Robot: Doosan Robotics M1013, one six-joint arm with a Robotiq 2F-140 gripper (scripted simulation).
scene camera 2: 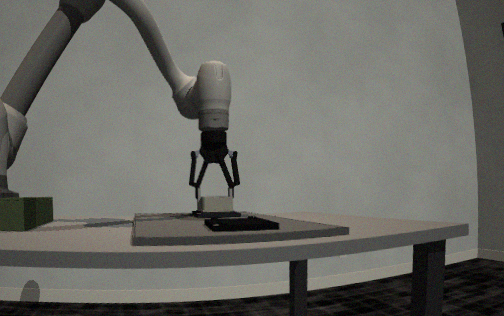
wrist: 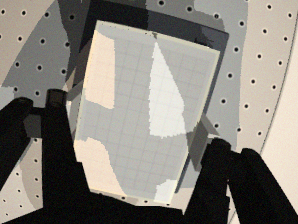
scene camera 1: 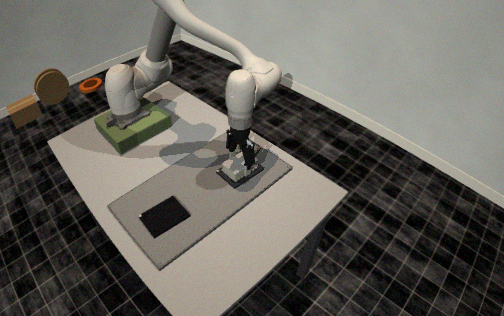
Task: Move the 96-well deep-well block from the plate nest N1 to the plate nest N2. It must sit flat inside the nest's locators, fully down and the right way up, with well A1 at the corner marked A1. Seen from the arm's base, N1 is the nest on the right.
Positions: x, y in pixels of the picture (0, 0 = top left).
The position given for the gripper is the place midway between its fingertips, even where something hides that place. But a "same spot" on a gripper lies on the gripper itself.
The gripper shows in scene camera 2, in the wrist view and in scene camera 1 [240, 168]. One and the same spot on the gripper: [wrist: 64, 183] is [scene camera 2: 204, 160].
